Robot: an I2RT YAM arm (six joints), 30 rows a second.
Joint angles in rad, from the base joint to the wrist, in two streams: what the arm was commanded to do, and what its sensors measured. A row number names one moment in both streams.
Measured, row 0: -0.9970, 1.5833, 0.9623, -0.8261, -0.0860, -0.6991
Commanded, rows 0 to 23: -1.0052, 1.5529, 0.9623, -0.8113, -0.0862, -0.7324; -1.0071, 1.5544, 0.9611, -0.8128, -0.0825, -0.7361; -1.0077, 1.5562, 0.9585, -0.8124, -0.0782, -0.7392; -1.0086, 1.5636, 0.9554, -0.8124, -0.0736, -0.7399; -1.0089, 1.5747, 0.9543, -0.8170, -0.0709, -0.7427; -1.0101, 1.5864, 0.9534, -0.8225, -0.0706, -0.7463; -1.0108, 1.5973, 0.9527, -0.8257, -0.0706, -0.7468; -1.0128, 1.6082, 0.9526, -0.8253, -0.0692, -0.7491; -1.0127, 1.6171, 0.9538, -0.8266, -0.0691, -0.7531; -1.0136, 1.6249, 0.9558, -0.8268, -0.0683, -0.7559; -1.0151, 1.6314, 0.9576, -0.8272, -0.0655, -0.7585; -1.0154, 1.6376, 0.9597, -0.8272, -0.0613, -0.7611; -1.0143, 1.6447, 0.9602, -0.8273, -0.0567, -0.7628; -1.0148, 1.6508, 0.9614, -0.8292, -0.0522, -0.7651; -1.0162, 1.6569, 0.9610, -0.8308, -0.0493, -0.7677; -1.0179, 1.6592, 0.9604, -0.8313, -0.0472, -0.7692; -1.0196, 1.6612, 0.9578, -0.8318, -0.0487, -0.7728; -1.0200, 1.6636, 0.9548, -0.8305, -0.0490, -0.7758; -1.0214, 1.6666, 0.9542, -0.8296, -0.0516, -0.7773; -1.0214, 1.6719, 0.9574, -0.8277, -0.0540, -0.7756; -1.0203, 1.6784, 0.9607, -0.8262, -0.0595, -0.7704; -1.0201, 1.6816, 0.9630, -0.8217, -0.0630, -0.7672; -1.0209, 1.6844, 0.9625, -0.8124, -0.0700, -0.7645; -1.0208, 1.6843, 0.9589, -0.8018, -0.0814, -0.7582
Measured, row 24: -1.0157, 1.6650, 0.9619, -0.8295, -0.0624, -0.7589
